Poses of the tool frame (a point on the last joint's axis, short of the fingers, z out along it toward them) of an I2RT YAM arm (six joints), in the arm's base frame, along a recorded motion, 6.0 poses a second.
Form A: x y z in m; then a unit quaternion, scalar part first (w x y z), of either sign.
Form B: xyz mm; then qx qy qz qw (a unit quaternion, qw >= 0). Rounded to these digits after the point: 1 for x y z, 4 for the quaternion.
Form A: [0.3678, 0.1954, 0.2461, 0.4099, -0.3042, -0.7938, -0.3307]
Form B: [367.8, 195.4, 246.1, -0.3042, -0.7938, -0.3307, 0.4099]
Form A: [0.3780, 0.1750, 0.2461, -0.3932, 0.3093, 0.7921, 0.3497]
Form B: [378.0, 175.0, 246.1, -0.3093, -0.7921, -0.3497, 0.3932]
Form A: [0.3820, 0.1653, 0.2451, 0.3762, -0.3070, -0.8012, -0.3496]
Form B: [382.0, 165.3, 245.1, -0.3070, -0.8012, -0.3496, 0.3762]
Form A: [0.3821, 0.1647, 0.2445, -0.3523, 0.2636, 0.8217, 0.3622]
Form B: [382.1, 164.7, 244.5, -0.2636, -0.8217, -0.3622, 0.3523]
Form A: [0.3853, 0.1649, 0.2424, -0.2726, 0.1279, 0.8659, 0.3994]
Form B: [385.3, 164.9, 242.4, -0.1279, -0.8659, -0.3994, 0.2726]
